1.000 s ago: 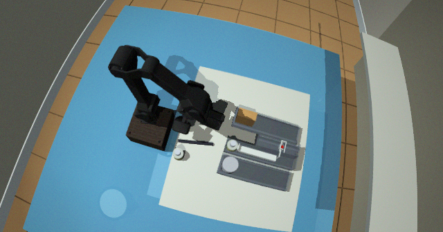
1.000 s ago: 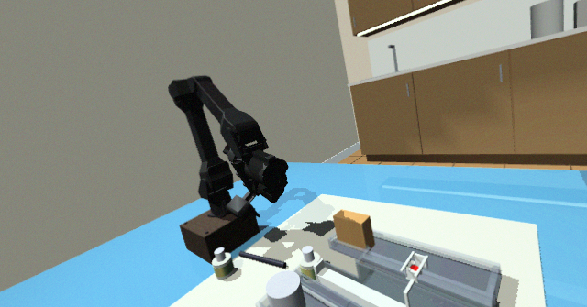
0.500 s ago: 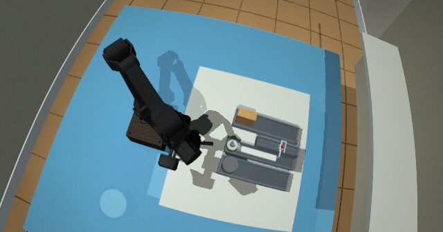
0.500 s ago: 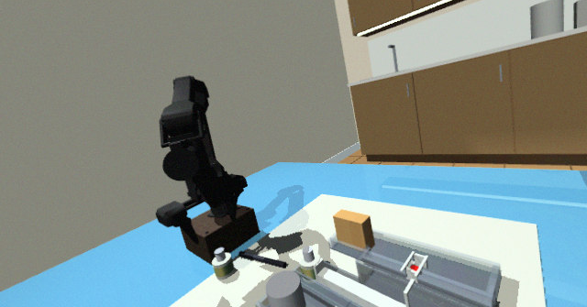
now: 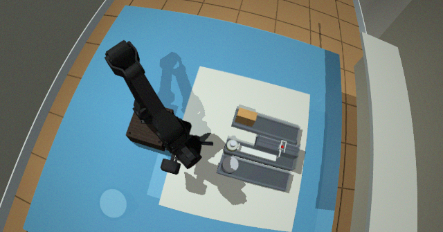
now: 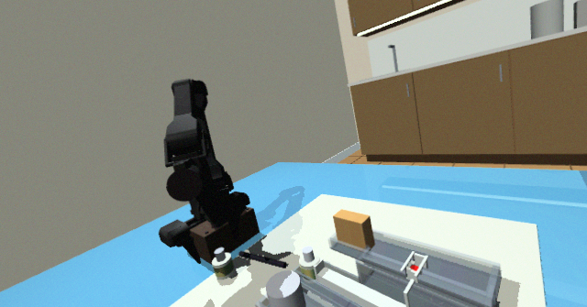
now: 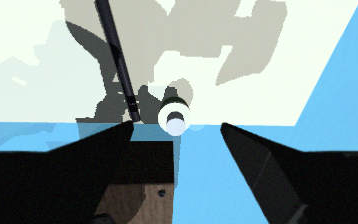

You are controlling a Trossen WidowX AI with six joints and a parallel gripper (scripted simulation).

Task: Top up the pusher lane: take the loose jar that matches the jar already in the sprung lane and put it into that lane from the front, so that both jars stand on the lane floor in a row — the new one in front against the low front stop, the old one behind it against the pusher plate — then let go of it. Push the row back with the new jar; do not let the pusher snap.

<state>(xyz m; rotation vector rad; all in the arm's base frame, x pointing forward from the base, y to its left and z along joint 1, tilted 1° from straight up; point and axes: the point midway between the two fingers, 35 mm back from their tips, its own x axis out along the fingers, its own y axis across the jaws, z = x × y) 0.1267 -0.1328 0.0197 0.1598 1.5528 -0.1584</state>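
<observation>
My gripper tip is now 19 cm short of the wide grey cylinder jar, 3 cm to the left of it and 3 cm above it. From my gripper tip the other things lie so: brown box (26 cm ahead, 17 cm to the left, 2 cm below); grey pusher lane (36 cm ahead, 4 cm below, 3 cm to the left); thin dark rod (6 cm to the left, 6 cm below, 6 cm ahead).
</observation>
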